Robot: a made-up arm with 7 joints. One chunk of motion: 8 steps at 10 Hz.
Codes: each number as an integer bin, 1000 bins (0 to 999) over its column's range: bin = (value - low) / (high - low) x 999, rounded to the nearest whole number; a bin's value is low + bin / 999 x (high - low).
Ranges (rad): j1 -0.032..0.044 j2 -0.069..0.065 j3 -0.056..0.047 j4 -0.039..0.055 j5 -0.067..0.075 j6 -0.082..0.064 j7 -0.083..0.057
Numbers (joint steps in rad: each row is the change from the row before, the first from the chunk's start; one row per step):
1: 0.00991 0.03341 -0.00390 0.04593 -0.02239 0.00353 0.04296
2: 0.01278 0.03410 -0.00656 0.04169 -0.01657 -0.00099 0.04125
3: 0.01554 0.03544 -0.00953 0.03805 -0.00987 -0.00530 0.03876
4: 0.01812 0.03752 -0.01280 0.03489 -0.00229 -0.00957 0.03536
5: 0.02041 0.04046 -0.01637 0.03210 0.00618 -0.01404 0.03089
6: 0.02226 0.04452 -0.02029 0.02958 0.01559 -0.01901 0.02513
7: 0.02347 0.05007 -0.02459 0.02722 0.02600 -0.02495 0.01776
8: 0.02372 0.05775 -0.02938 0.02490 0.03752 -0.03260 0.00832
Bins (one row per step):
1: 551 763 505 903 314 585 899
2: 589 769 480 858 355 554 887
3: 625 779 451 819 402 525 869
4: 659 794 419 785 455 496 845
5: 689 816 384 756 515 465 813
6: 713 846 346 729 581 431 772
7: 729 888 305 704 654 390 719
8: 732 945 258 679 735 338 652

